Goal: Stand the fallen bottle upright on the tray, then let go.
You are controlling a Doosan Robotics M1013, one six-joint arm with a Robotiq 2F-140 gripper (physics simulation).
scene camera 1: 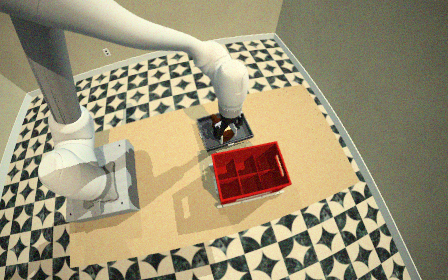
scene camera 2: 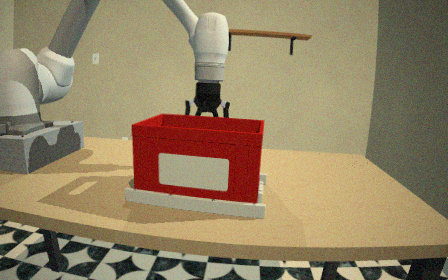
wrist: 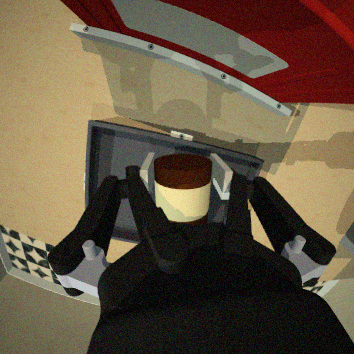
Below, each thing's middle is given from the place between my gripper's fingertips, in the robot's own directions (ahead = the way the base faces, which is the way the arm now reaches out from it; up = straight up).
Now: the brown bottle (wrist: 182, 181) 10 mm behind my hand, 60 mm to the left of it and 10 mm above it. Also, from my hand: white rail (scene camera 2: 243, 209) 10 mm behind, 320 mm to the right, 20 mm below.
